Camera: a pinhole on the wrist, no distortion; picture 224 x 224 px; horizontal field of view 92.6 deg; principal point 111.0 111.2 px. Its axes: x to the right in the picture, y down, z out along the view. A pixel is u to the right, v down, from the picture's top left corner.
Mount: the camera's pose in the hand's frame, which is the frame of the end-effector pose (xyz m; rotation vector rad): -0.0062 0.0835 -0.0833 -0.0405 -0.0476 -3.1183
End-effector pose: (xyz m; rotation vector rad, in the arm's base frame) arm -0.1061 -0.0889 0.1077 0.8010 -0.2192 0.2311
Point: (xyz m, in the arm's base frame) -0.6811 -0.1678 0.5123
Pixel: 211.3 43.5
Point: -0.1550 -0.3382 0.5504
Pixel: 103.6 102.6
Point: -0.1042 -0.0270 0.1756
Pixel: 70.1 110.4
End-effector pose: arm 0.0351 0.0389 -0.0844 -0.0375 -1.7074 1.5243
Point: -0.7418 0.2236 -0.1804
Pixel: outside the picture
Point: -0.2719 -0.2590 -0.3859
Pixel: 137.2 61.3
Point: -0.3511 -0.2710 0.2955
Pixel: 59.4 170.0
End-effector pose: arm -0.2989 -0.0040 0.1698 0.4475 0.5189 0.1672
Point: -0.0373 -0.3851 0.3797
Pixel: 107.7 185.6
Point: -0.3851 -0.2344 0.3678
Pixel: 202.6 191.1
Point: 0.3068 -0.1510 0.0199
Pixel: outside the picture
